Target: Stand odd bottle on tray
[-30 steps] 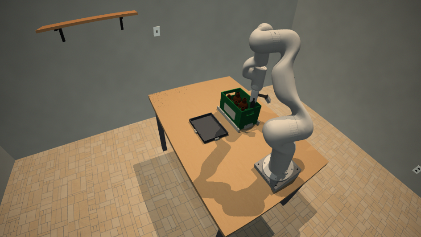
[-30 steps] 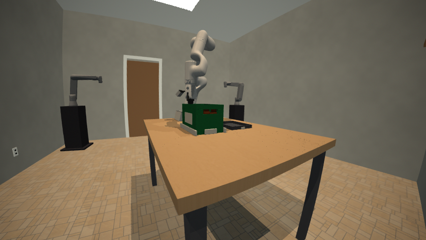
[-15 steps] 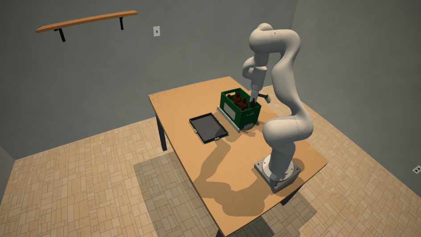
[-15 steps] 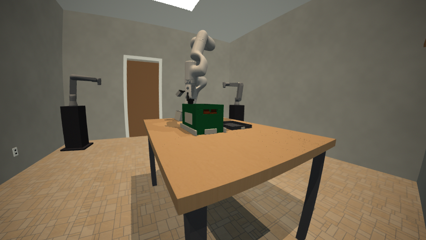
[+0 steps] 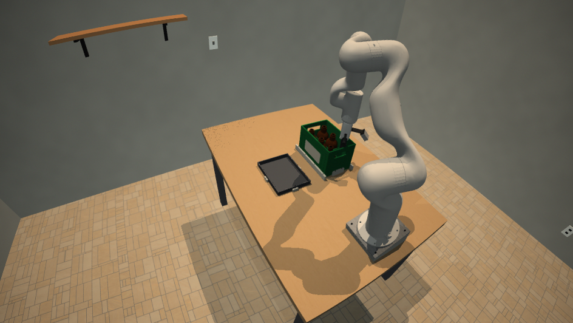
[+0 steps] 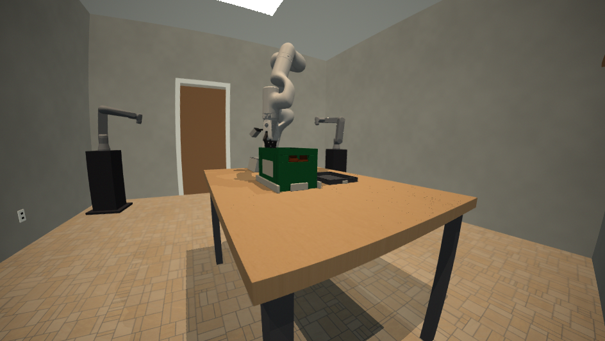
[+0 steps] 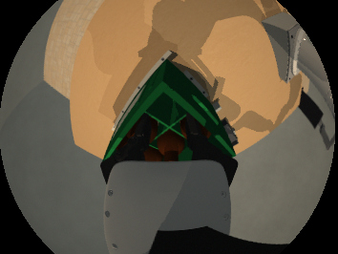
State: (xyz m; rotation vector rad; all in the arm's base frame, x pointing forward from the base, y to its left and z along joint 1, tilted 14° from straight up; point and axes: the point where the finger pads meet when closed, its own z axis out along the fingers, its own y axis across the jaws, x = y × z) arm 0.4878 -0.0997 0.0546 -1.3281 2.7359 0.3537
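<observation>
My hand is 90 mm to the right of the brown bottle, 70 mm above it and 10 mm past it. Round my hand: black tray: 330 mm to the left, 150 mm below, 30 mm ahead; green crate: 80 mm ahead, 70 mm below, 50 mm to the left.
</observation>
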